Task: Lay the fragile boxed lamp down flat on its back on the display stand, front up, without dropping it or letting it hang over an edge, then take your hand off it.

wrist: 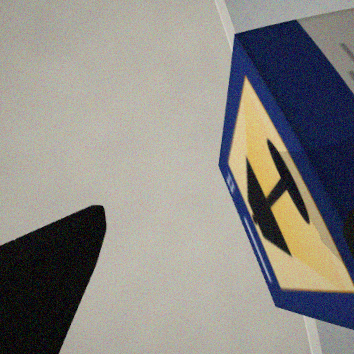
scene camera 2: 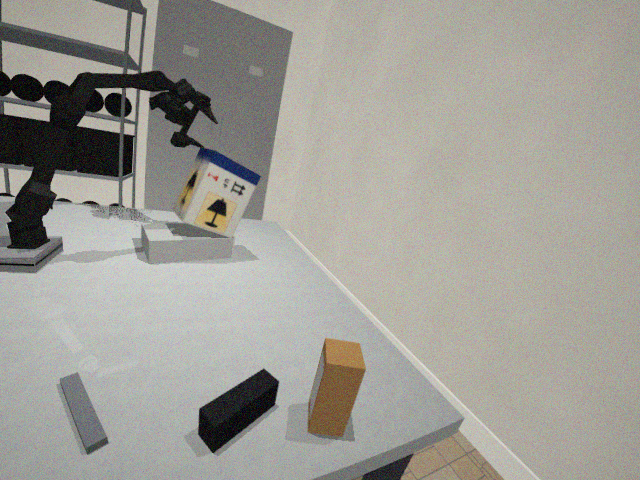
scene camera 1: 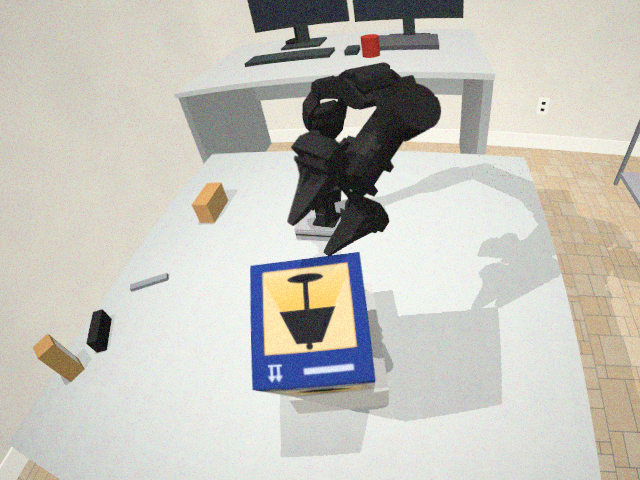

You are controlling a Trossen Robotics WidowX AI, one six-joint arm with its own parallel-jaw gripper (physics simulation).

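Pixels of known places: gripper, between the fingertips: (wrist: 226,219) (scene camera 2: 210,136) (scene camera 1: 309,240); arm's base, origin of its link: (scene camera 2: 29,244) (scene camera 1: 326,219).
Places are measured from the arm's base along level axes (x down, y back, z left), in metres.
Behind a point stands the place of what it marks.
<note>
The boxed lamp (scene camera 1: 310,320) {x -0.281, y -0.481, z 0.199 m} (scene camera 2: 222,193) {x -0.184, y -0.470, z 0.107 m} (wrist: 295,165) {x -0.305, y -0.418, z 0.168 m} has a blue top band and lamp pictures. It is tipped, with its top leaning away from the robot base. Its low bottom edge is at the far end of the grey display stand (scene camera 1: 343,403) {x 0.001, y -0.489, z 0.215 m} (scene camera 2: 191,251) {x 0.007, y -0.396, z 0.071 m}, and its base is raised on the robot side. My gripper (scene camera 1: 310,238) {x -0.351, y -0.409, z 0.181 m} (scene camera 2: 209,135) {x -0.351, y -0.409, z 0.181 m} is open and empty at the box's upper robot-side edge. One fingertip is at that edge, seemingly touching; the other is higher and apart. The face turned away from the robot is mostly hidden.
The white table (scene camera 1: 206,413) {x 0.039, y -0.600, z -0.063 m} (scene camera 2: 155,320) {x 0.039, y -0.374, z -0.250 m} also bears an orange block (scene camera 1: 209,203) {x -0.032, y -0.028, z -0.395 m}, another orange block (scene camera 1: 58,358) {x -0.048, y -0.669, z -0.474 m} (scene camera 2: 337,387) {x -0.054, y -0.656, z -0.525 m}, a black block (scene camera 1: 99,330) {x -0.006, y -0.544, z -0.461 m} (scene camera 2: 237,410) {x -0.010, y -0.532, z -0.510 m} and a grey bar (scene camera 1: 149,282) {x 0.027, y -0.336, z -0.451 m} (scene camera 2: 83,413) {x 0.027, y -0.341, z -0.473 m}. A desk (scene camera 1: 222,82) with monitors stands behind the robot.
</note>
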